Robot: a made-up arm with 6 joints.
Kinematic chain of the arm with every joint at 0, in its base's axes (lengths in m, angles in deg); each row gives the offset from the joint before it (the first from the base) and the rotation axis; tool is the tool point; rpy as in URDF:
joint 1: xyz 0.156 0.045 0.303 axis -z
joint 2: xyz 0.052 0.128 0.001 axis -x
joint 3: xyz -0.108 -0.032 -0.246 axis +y
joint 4: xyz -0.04 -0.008 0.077 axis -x
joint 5: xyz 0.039 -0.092 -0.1 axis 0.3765 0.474 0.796
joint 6: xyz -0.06 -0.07 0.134 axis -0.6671 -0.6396 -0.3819
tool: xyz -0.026 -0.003 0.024 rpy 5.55 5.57 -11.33
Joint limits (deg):
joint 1: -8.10..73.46
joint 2: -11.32..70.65
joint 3: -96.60..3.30
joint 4: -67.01..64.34
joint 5: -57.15..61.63
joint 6: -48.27..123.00
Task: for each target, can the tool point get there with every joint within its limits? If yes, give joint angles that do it. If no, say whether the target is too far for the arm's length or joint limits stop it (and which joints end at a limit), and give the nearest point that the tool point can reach.
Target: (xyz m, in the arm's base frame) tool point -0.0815 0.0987 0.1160
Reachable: yes | joints 57.33 20.31 -80.13 1.47 18.00 70.31
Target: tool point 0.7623 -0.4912 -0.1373
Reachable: no: too far | nearest point 0.2487 -0.1475 0.1073 | short by 0.665 m
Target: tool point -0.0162 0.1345 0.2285
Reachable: yes | joints 43.10 25.71 -12.14 29.70 -21.36 103.67
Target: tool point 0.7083 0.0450 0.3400
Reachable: no: joint limits stop it (at a limit: joint 1, joint 2, joint 3, joint 4) | nearest point 0.2913 0.0770 0.4231 | short by 0.426 m
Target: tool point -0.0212 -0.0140 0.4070
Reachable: yes | joints 22.55 61.67 -23.15 4.54 16.74 102.56
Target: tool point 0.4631 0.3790 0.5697
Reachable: no: joint limits stop it (at a limit: joint 1, joint 2, joint 4) | nearest point 0.2379 0.2195 0.4336 | short by 0.308 m
